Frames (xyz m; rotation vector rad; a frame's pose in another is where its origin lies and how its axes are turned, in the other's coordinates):
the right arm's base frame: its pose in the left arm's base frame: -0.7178 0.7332 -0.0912 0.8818 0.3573 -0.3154
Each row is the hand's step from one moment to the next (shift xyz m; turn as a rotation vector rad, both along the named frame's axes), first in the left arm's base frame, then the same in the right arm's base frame.
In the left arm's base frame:
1: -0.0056 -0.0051 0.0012 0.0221 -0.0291 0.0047
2: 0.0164 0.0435 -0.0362 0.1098 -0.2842 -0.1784
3: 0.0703 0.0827 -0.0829 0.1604 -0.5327 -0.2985
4: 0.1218 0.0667 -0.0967 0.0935 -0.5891 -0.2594
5: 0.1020 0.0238 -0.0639 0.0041 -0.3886 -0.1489
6: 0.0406 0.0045 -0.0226 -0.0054 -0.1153 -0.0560
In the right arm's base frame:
1: -0.0049 -0.0045 0.0038 0.0213 -0.0051 0.0296
2: 0.0250 0.0077 -0.0528 0.2089 -0.2477 0.1402
3: 0.0885 0.0210 -0.1019 0.3356 -0.4581 0.2759
4: 0.1425 0.0231 -0.0884 0.2657 -0.4922 0.3319
5: 0.1159 0.0120 -0.0386 0.1142 -0.3330 0.2220
6: 0.0455 0.0037 -0.0098 0.0330 -0.1097 0.0578

